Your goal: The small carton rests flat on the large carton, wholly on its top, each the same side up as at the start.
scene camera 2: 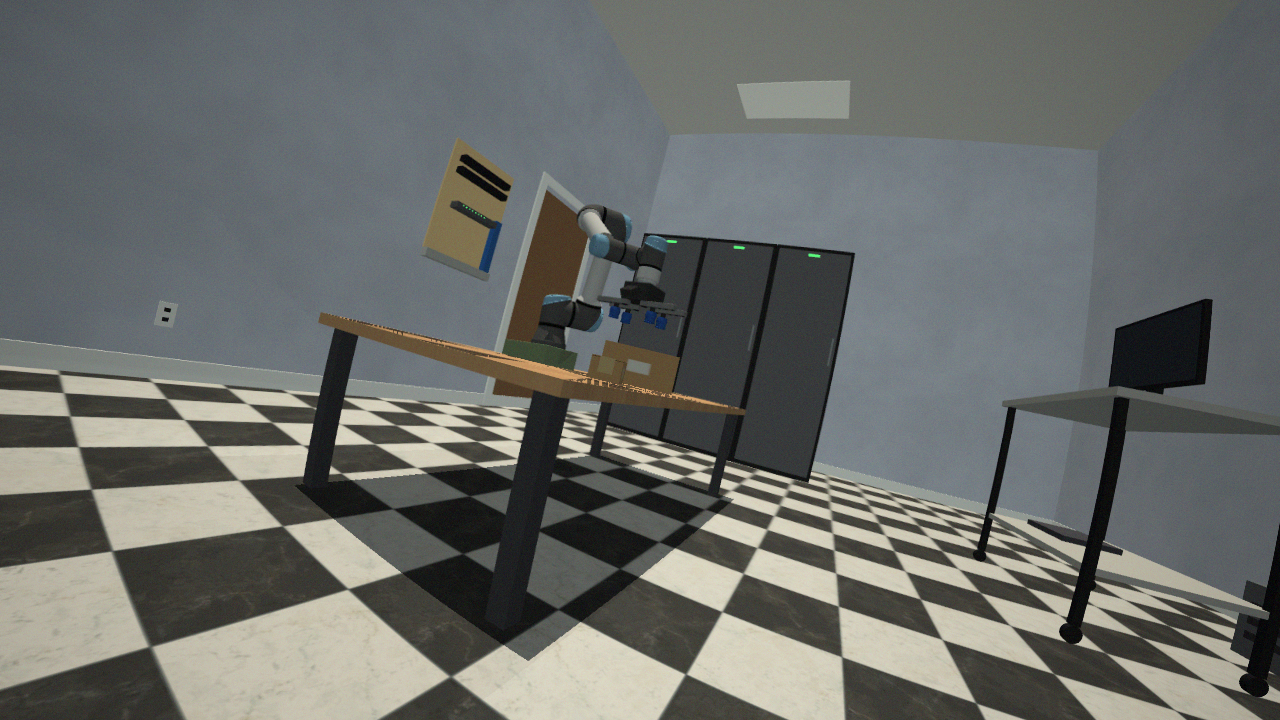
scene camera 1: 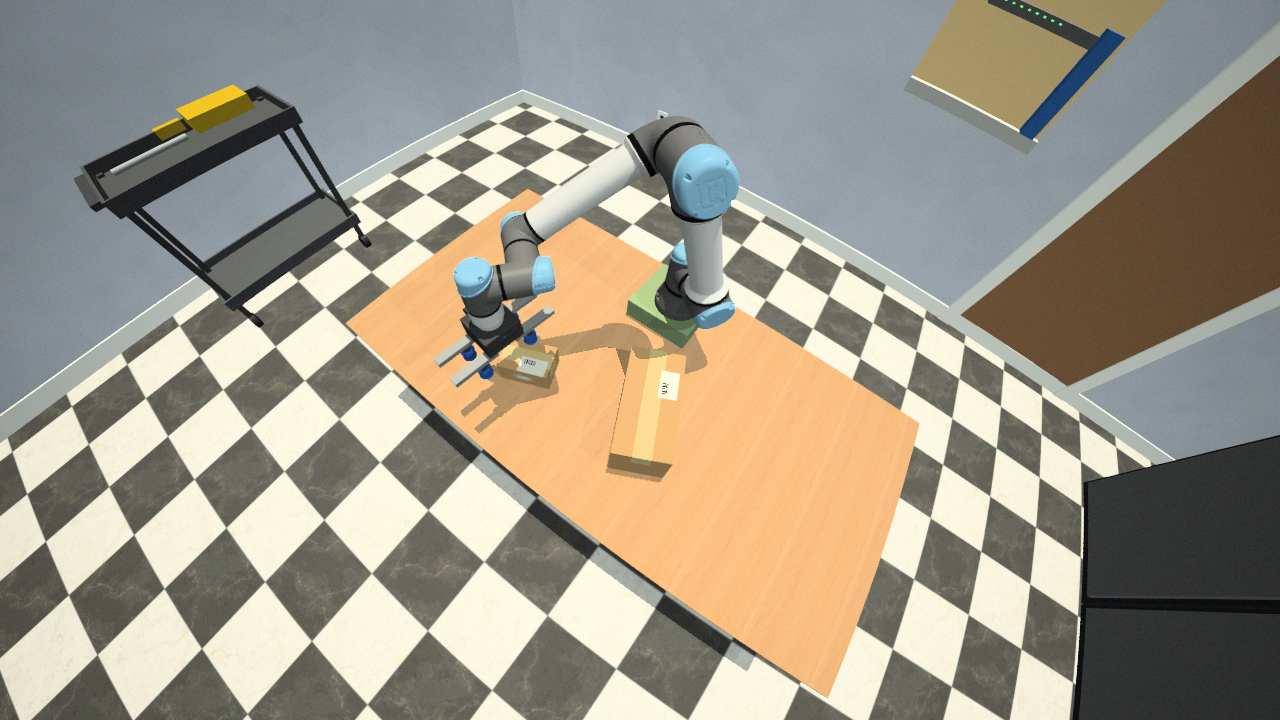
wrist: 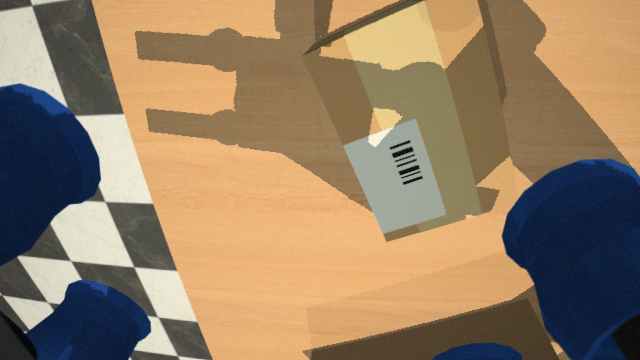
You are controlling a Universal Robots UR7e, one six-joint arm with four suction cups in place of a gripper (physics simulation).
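Frame: origin at the arm's base, x ahead, y left, z up, level; millimetres.
Where they show: hand, tool point: (scene camera 2: 636,322) (wrist: 288,284); arm's base, link origin: (scene camera 2: 547,347) (scene camera 1: 677,302).
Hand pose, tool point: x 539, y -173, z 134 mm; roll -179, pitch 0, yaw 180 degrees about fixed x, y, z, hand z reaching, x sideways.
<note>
Each offset is from my tool point to the top centre of the thing. Level surfaces: height alone.
The small carton {132 mm down, 64 mm back, 4 mm right} (scene camera 1: 543,368) (scene camera 2: 605,365) (wrist: 447,130) lies on the wooden table, its tape and barcode label facing up, partly in the arm's shadow. The large carton {53 mm down, 184 mm back, 358 mm left} (scene camera 1: 646,416) (scene camera 2: 660,359) stands apart from it, to its right in scene camera 1, with tape and a white label on top. In the wrist view a dark side of the large carton (wrist: 420,330) shows at the bottom edge. My gripper (scene camera 1: 501,351) (scene camera 2: 638,317) (wrist: 300,260), four blue suction cups facing down, holds nothing. It hangs above the small carton's level, with a gap, offset to the left in scene camera 1.
The arm's base stands on a green block (scene camera 1: 651,308) (scene camera 2: 539,352) at the back of the table {206 mm down} (scene camera 1: 769,501), behind the large carton. A black cart (scene camera 1: 205,161) stands on the floor at the upper left. Dark cabinets (scene camera 1: 1181,528) (scene camera 2: 716,358) stand away from the table.
</note>
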